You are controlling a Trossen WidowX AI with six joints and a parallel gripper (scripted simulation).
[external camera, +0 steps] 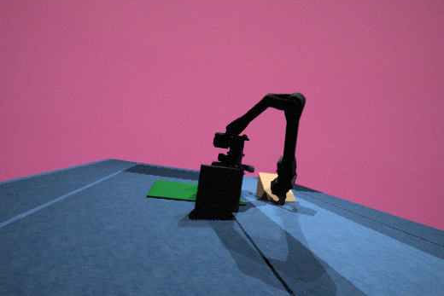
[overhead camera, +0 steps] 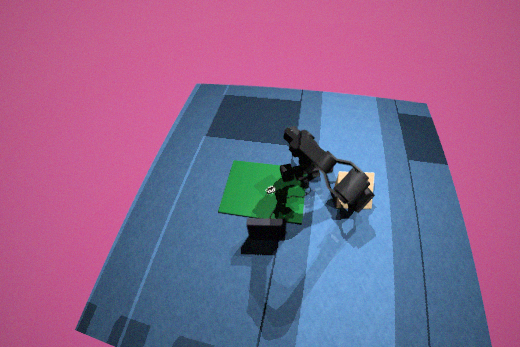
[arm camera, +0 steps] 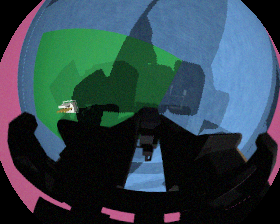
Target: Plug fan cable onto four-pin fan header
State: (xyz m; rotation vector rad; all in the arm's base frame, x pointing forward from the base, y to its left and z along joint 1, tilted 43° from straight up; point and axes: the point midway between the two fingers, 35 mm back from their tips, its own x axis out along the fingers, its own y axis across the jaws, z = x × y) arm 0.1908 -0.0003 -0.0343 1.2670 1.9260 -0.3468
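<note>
My gripper tip is 120 mm short of the white four-pin header, 60 mm to the right of it and 20 mm above it. Round my gripper tip: dark fan 80 mm ahead, 240 mm to the left, 40 mm above; green board 140 mm ahead, 60 mm to the left, 30 mm below; dark plug 10 mm to the left, 10 mm above.
</note>
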